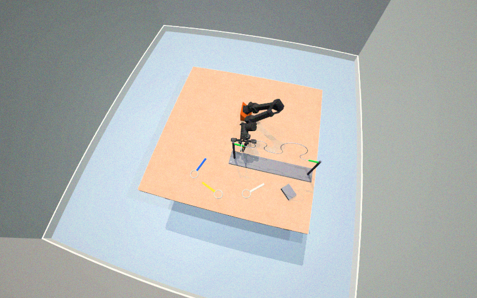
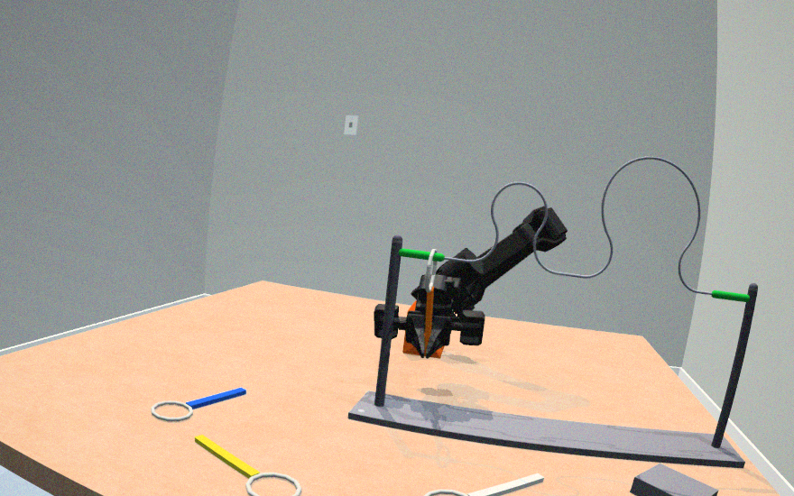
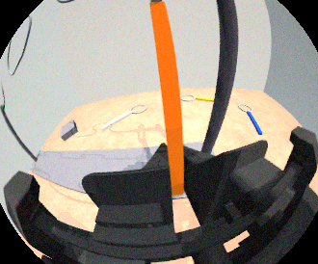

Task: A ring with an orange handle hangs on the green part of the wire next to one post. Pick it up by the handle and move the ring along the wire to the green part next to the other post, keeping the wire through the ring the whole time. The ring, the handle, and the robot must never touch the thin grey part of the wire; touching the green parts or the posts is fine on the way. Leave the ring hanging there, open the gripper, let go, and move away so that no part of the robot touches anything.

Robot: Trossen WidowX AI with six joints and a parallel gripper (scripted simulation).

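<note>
Now: the orange-handled ring 10 cm above my gripper tip. Also, from my gripper tip: yellow-handled ring 28 cm ahead, 19 cm to the right, 10 cm below; then white-handled ring 26 cm ahead, 10 cm below, 9 cm to the left; then blue-handled ring 34 cm to the right, 13 cm ahead, 10 cm below.
</note>
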